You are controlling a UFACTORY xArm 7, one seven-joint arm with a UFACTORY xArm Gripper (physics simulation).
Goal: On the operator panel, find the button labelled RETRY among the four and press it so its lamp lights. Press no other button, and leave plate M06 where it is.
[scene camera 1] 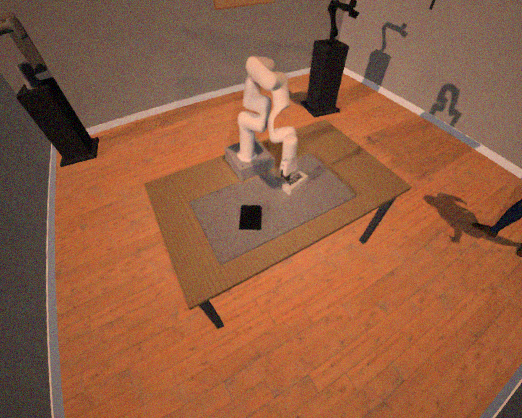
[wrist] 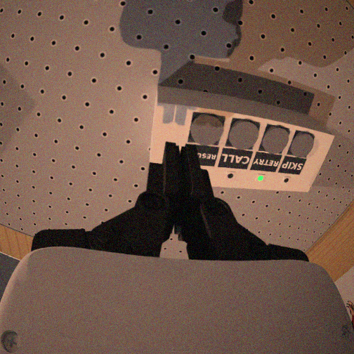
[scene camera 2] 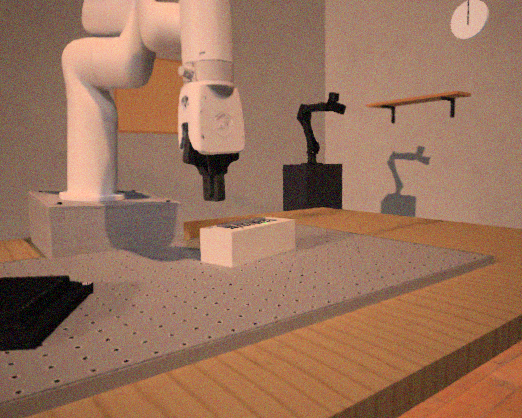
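Where they show: gripper, fingertip midpoint: (scene camera 1: 287, 179) (scene camera 2: 214, 200); arm's base, origin of the base link: (scene camera 1: 247, 155) (scene camera 2: 92, 198).
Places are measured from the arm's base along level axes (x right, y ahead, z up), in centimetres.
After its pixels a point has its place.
The white operator panel (scene camera 1: 287, 189) {y 33.2, x -14.4, z -5.5 cm} (scene camera 2: 264, 243) {y 32.5, x -22.4, z -6.4 cm} (wrist: 165, 136) stands on the grey perforated board. In the wrist view its four round buttons show with upside-down labels: RESUME (wrist: 207, 129), label partly covered by a finger, CALL (wrist: 243, 134), RETRY (wrist: 275, 139) and SKIP (wrist: 303, 144). The lamp by RETRY (wrist: 260, 178) glows green; the lamps by CALL (wrist: 230, 176) and SKIP (wrist: 286, 180) are dark. My gripper (scene camera 2: 214, 199) {y 30.9, x -14.7, z 0.9 cm} (wrist: 175, 165) is shut and empty, above the panel near its RESUME end, clear of its top. A black flat thing (scene camera 1: 250, 217) {y 44.4, x 13.6, z -6.0 cm} (scene camera 2: 35, 312) {y 47.8, x 10.3, z -7.0 cm} lies apart on the board; no M06 marking is readable.
The grey board (scene camera 1: 220, 245) {y 54.0, x 34.0, z -8.7 cm} (scene camera 2: 200, 320) {y 53.2, x -4.1, z -8.7 cm} lies on the wooden table (scene camera 1: 175, 250) {y 47.5, x 57.4, z -10.0 cm} (scene camera 2: 280, 360) {y 62.0, x -8.0, z -10.0 cm}. The arm's grey base block (scene camera 1: 245, 167) {y 10.5, x 4.7, z -0.3 cm} (scene camera 2: 75, 230) {y 11.4, x 4.3, z -4.8 cm} stands behind the board. Black pedestals (scene camera 1: 327, 75) (scene camera 1: 55, 117) stand on the floor beyond the table.
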